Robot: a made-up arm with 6 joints.
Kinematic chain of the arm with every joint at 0, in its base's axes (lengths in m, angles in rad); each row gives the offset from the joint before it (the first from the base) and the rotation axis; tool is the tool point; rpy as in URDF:
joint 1: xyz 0 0 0.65 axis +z
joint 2: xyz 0.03 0 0.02 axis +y
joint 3: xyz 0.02 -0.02 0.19 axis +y
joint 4: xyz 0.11 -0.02 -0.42 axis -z
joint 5: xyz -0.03 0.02 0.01 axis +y
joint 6: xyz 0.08 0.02 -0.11 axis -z
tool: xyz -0.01 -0.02 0 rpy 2.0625 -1.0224 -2.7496
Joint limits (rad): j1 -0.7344..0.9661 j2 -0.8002..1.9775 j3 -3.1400..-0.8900 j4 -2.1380..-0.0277 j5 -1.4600..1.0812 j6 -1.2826..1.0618
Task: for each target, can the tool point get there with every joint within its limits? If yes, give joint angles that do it. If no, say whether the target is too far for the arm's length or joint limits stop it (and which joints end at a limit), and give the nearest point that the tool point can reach.
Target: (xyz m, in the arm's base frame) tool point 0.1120 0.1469 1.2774
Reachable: yes | joints 0.6071 -0.2184 -2.3824 -1.7791 -0.6799 -0.5366
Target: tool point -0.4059 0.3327 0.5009
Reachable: no: joint limits stop it (at a limit: joint 1, joint 2, joint 3, joint 5, joint 6) | nearest point -0.2140 0.1450 0.3358 | short by 0.315 m
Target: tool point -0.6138 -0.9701 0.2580
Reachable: no: too far | nearest point -0.1514 -0.2394 0.2841 | short by 0.865 m
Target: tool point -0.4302 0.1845 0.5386
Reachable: no: joint limits stop it (at a limit: joint 2, joint 3, joint 5, joint 6) | nearest point -0.2406 0.1032 0.3346 | short by 0.290 m
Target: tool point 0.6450 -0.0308 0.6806
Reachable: yes | joints -0.0712 1.2509 -2.2810 -0.3909 -1.1857 -0.1680
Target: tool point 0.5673 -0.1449 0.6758
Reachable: yes | joints -0.2244 0.1181 -1.1983 -1.8469 0.2322 -0.8893
